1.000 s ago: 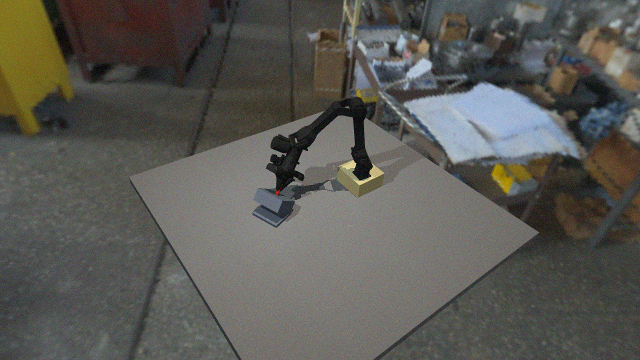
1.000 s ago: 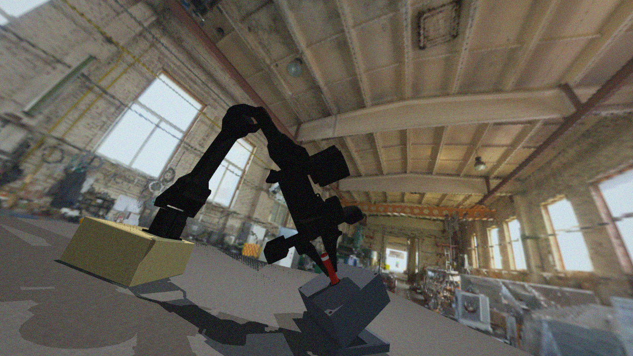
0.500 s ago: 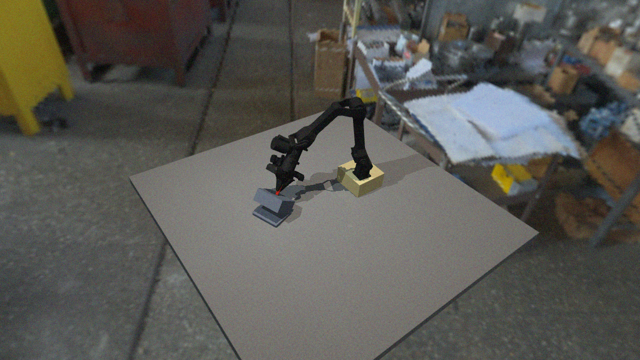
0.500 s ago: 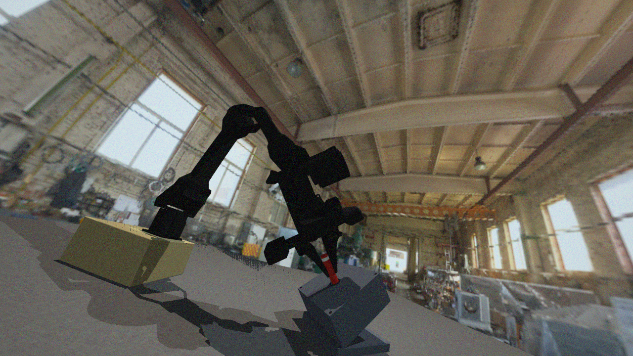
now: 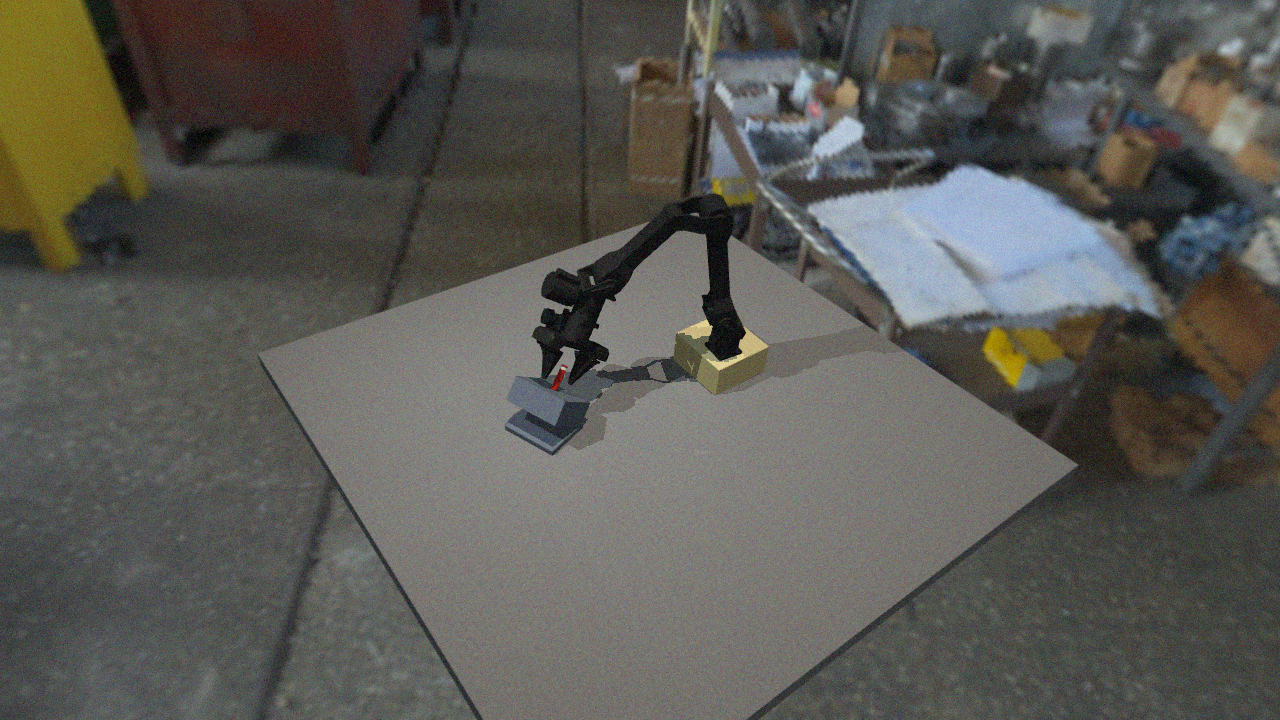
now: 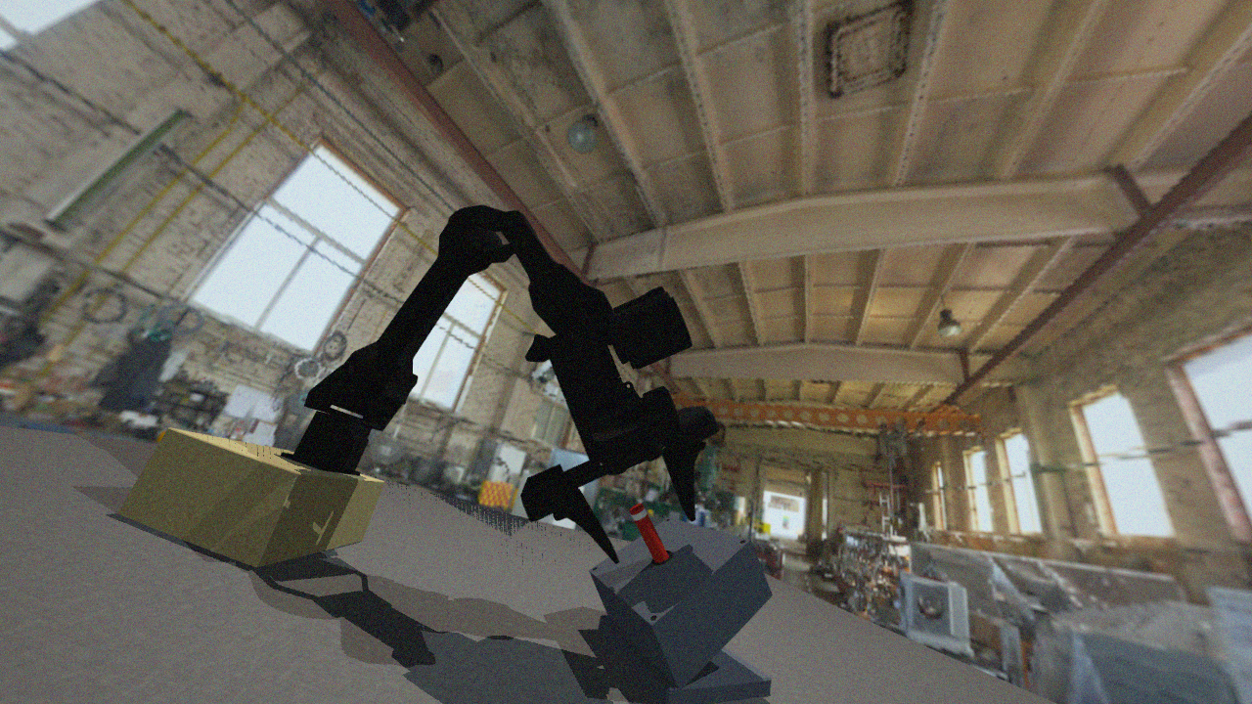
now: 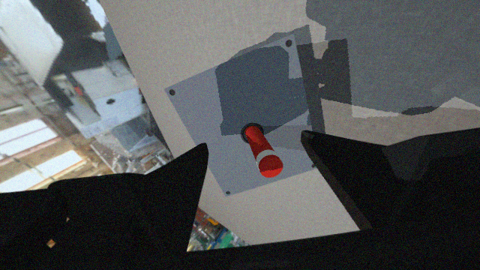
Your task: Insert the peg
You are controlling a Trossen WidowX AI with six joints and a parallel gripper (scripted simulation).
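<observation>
Now: gripper tip 10 mm past the round red peg and 10 mm below it. The rest, counted from my gripper tip: grey foot plate 40 mm ahead, 20 mm to the left, 100 mm below; then grey sloped panel 20 mm ahead, 10 mm to the left, 40 mm below.
</observation>
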